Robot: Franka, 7 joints.
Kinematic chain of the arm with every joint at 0, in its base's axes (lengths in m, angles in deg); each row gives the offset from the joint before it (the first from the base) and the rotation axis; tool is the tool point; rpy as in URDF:
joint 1: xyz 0 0 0.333 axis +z
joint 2: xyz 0 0 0 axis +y
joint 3: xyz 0 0 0.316 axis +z
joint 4: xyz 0.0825 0 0 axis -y
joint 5: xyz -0.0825 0 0.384 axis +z
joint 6: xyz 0 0 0 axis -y
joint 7: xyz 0.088 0 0 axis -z
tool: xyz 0 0 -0.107 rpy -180 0 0
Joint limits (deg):
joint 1: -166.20..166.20
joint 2: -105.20..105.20
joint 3: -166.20..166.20
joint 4: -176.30..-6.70
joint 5: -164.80..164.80
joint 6: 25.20..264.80
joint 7: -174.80..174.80
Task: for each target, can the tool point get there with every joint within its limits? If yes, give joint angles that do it. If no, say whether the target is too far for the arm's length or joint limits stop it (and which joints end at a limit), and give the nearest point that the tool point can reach.
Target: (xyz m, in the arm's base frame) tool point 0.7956 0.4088 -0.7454
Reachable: no: too far | nearest point 0.5143 0.2643 -0.2714 | short by 0.570 m
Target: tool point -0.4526 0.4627 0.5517
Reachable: yes | joints -11.22 -28.87 127.25 -70.02 32.86 77.88 -139.23
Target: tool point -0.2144 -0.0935 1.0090
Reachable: yes | joints -132.77 -3.61 6.59 -27.82 -62.39 49.15 118.48
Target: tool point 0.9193 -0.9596 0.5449
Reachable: no: too far | nearest point 0.5861 -0.6118 0.4681 | short by 0.488 m
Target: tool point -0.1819 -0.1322 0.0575
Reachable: yes | joints 120.08 67.75 52.87 -156.27 -59.21 109.59 -6.76
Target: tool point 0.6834 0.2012 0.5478
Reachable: yes | joints 48.93 44.03 -68.23 -64.55 -96.56 201.51 -128.93
